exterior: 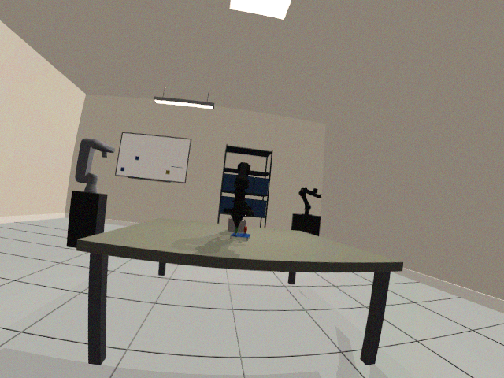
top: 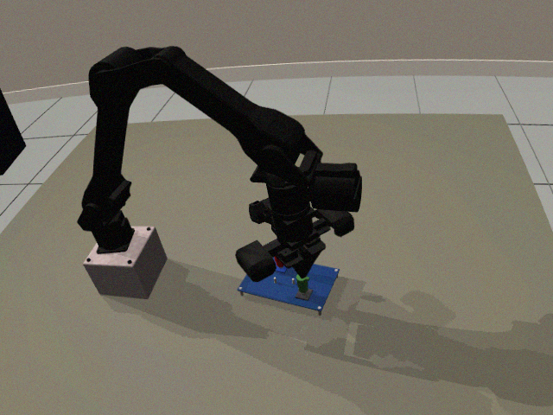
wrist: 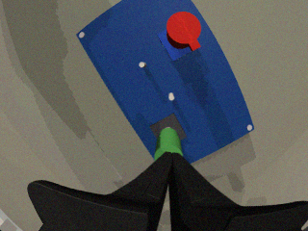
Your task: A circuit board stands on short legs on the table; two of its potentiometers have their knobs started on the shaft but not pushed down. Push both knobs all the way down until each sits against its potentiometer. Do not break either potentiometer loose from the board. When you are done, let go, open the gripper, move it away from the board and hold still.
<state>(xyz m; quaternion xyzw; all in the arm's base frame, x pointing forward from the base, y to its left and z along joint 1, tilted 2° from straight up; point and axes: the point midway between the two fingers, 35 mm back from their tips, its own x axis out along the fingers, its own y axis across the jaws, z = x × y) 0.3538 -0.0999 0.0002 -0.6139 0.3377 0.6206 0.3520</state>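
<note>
Right now the green knob is 1 cm below my gripper tip. Round my gripper tip: red knob 6 cm to the left, 4 cm behind, 1 cm below.
</note>
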